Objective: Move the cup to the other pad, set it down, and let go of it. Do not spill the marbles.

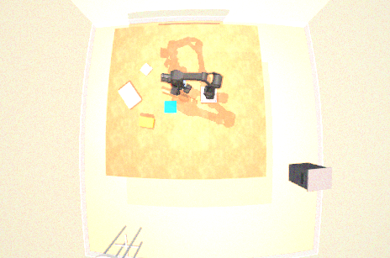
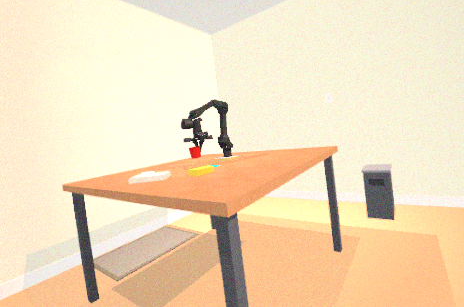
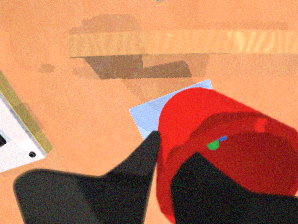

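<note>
Now: gripper tip 3 cm short of the green marble, 4 cm to the left of it and 2 cm above it. From my gripper tip the other things lie so: cyan pad: 9 cm ahead, 13 cm to the left, 10 cm below; then pale blue pad: 5 cm to the right, 10 cm below; then red cup: 2 cm ahead, 2 cm to the right.
</note>
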